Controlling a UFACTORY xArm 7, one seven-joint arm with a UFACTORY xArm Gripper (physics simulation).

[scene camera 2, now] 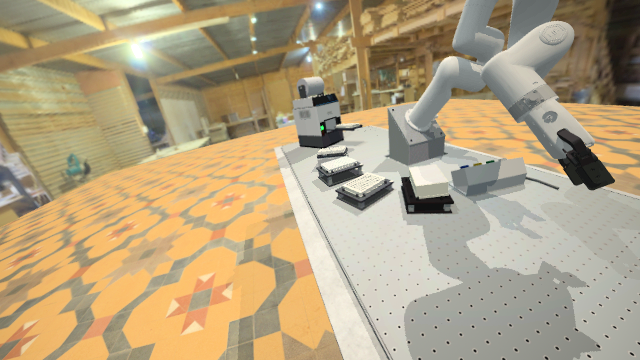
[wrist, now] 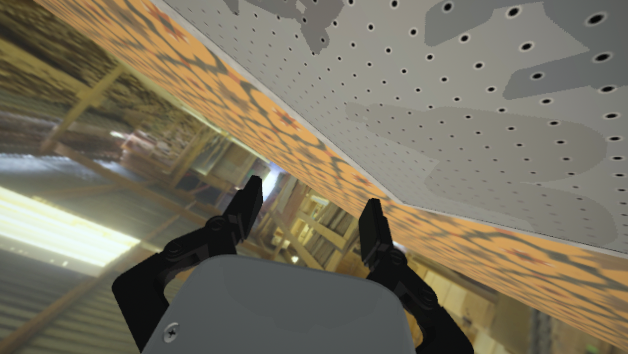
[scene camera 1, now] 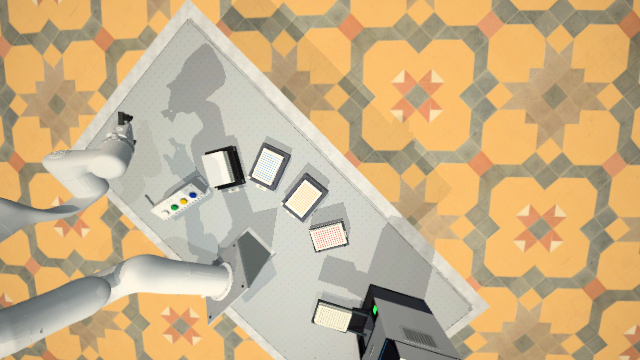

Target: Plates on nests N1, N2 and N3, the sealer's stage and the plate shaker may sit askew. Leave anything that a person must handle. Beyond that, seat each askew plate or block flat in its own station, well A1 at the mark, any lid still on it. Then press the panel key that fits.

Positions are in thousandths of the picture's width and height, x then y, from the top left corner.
Labels:
white block: scene camera 2 668, 504; scene camera 1 340, 460; not seen in the wrist view (out of frame)

